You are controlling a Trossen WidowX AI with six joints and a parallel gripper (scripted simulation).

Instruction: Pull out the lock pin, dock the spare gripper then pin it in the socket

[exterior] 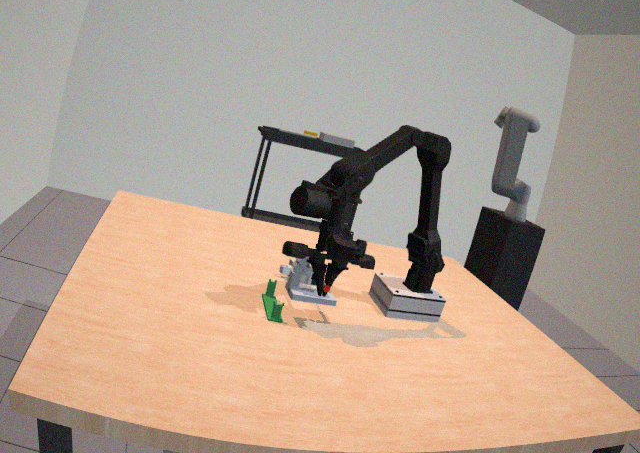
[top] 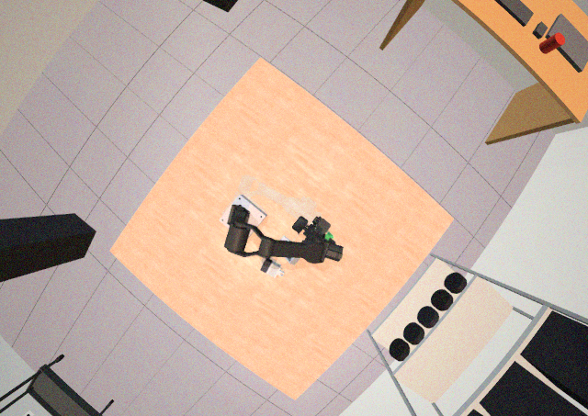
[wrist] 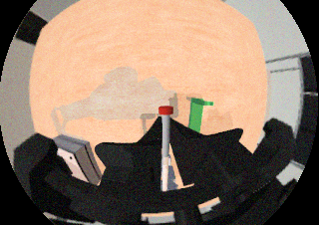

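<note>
The green cradle is 80 mm ahead of my gripper tip, 50 mm to the right of it and 40 mm below it. Round my gripper tip: grey mount (160 mm to the right, 20 mm behind, 10 mm below); then spare gripper (270 mm to the right, 50 mm behind, 40 mm below).
</note>
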